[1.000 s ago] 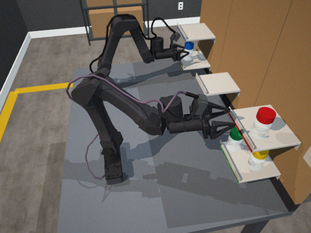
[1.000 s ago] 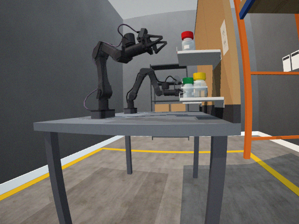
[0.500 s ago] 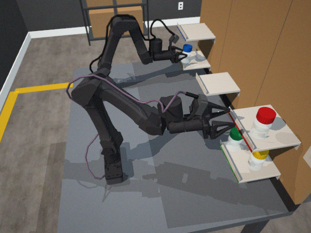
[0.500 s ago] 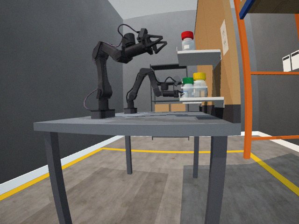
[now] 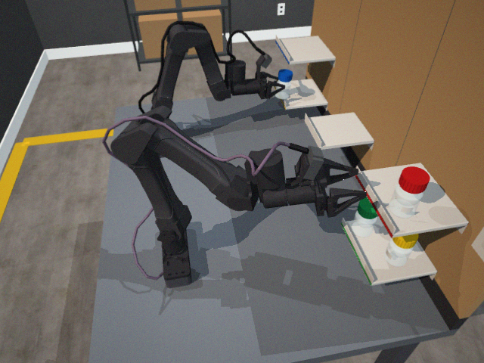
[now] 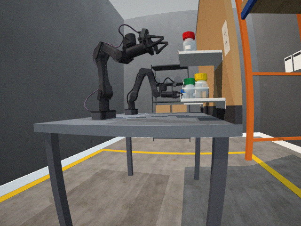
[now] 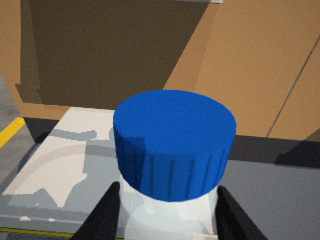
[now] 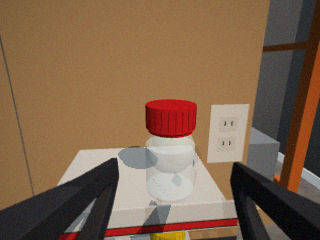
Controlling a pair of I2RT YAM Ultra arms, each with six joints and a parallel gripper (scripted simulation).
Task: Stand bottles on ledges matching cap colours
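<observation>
Now: the yellow-capped bottle 150 mm ahead of my right hand, 30 mm to the right of it and 230 mm below it. Round my right hand: green-capped bottle: 110 mm ahead, 80 mm to the left, 230 mm below; then brown wall: 270 mm ahead, 400 mm to the left, 80 mm above; then red-capped bottle: 110 mm ahead, 20 mm to the right, 40 mm below.
</observation>
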